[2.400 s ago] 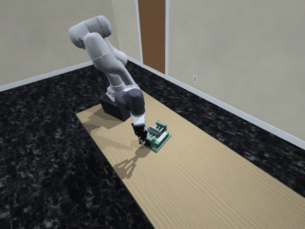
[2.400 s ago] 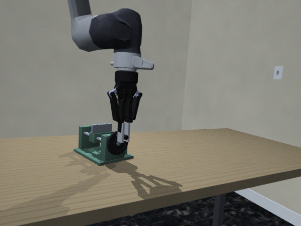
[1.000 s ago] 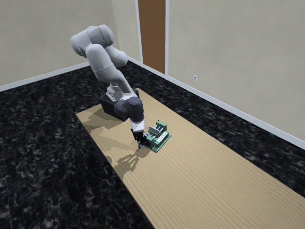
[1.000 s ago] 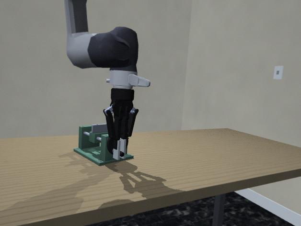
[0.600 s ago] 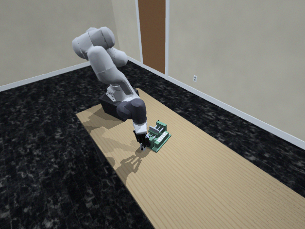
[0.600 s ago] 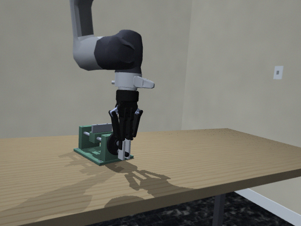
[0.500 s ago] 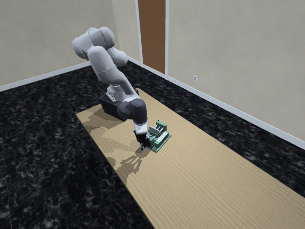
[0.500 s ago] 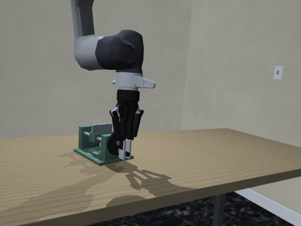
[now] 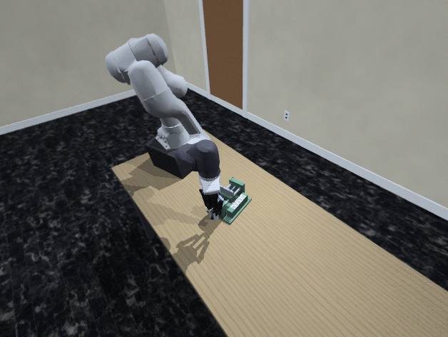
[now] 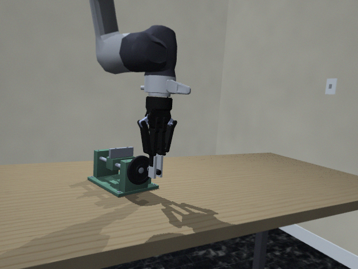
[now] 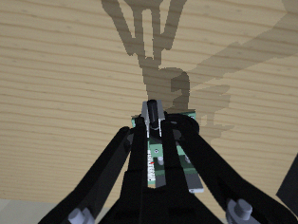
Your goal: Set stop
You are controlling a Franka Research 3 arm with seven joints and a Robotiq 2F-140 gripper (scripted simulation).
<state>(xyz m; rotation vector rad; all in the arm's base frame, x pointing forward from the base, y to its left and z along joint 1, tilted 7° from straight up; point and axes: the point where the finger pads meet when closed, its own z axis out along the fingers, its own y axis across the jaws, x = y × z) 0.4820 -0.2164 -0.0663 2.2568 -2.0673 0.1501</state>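
Now: hand 10 mm past the black handwheel, 20 mm to the right of it and 20 mm above it. Round my hand: stop block 30 mm behind, 140 mm to the left.
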